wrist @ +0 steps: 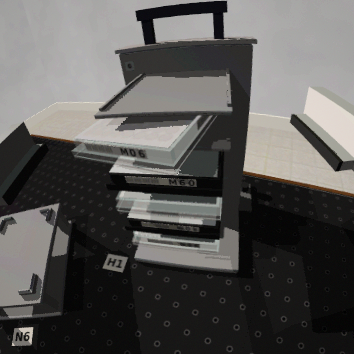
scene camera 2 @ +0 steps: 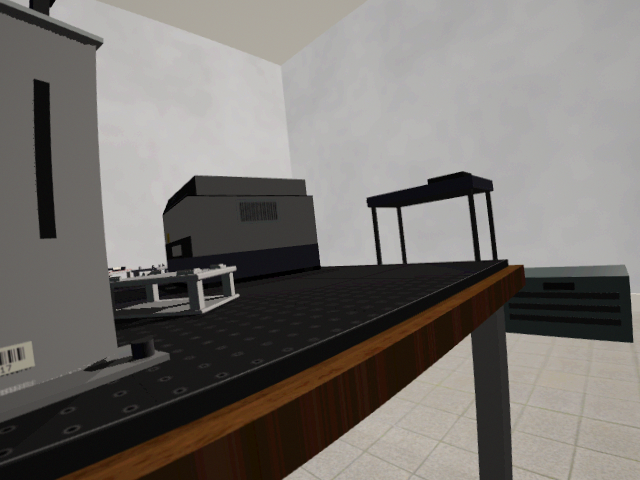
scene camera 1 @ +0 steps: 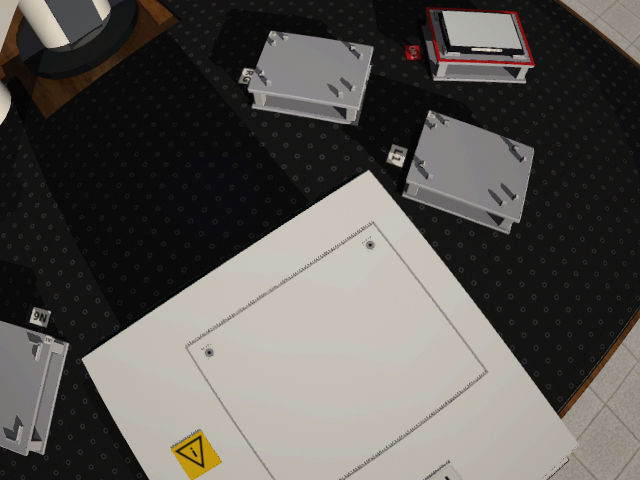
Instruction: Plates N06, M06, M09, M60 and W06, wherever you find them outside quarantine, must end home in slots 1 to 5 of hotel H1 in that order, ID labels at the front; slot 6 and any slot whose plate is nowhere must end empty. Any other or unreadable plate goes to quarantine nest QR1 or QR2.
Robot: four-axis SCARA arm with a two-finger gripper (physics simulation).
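Seen in the pictures: gripper, fingertip midpoint: point(wrist: 162, 114); arm's base, origin of the base link: point(scene camera 1: 79, 28).
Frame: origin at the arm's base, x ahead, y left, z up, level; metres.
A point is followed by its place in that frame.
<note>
In the wrist view, hotel H1 point(wrist: 236, 65) @(x 0.283, y -0.629, z 0.231 m) stands upright. Its top shelf point(wrist: 172, 95) @(x 0.313, y -0.541, z 0.227 m) is bare. Below it the clear plate M06 point(wrist: 137, 132) @(x 0.317, y -0.497, z 0.219 m) juts out at the front left and looks slightly turned, label facing front. Under it are the black plate M60 point(wrist: 165, 181) @(x 0.301, y -0.494, z 0.185 m), a clear plate point(wrist: 170, 202) @(x 0.301, y -0.495, z 0.162 m), a black plate point(wrist: 172, 226) @(x 0.303, y -0.494, z 0.133 m) and a clear plate point(wrist: 175, 243) @(x 0.303, y -0.494, z 0.106 m); the labels of these lower three cannot be read. My gripper point(wrist: 162, 114) @(x 0.294, y -0.492, z 0.235 m) is open and empty, its fingers wide apart on either side of M06. A black-edged plate point(scene camera 1: 480, 31) @(x 0.569, y 0.459, z 0.077 m) sits in quarantine nest QR1 point(scene camera 1: 485, 63) @(x 0.611, y 0.425, z 0.061 m); its label is unreadable.
Nest N6 point(scene camera 1: 20, 382) @(x 0.538, y -0.385, z 0.063 m) point(wrist: 25, 265) @(x 0.484, y -0.404, z 0.063 m) stands at the hotel's left in the wrist view and bears no plate. Nests RG point(scene camera 1: 312, 67) @(x 0.447, y 0.212, z 0.063 m) and L1 point(scene camera 1: 470, 165) @(x 0.712, y 0.262, z 0.063 m) hold no plate. A large white box point(scene camera 1: 336, 320) @(x 0.770, y -0.042, z 0.264 m) stands near L1. In scene camera 2, a dark grey device point(scene camera 2: 279, 227) @(x 0.856, y -0.252, z 0.136 m) stands behind a nest.
</note>
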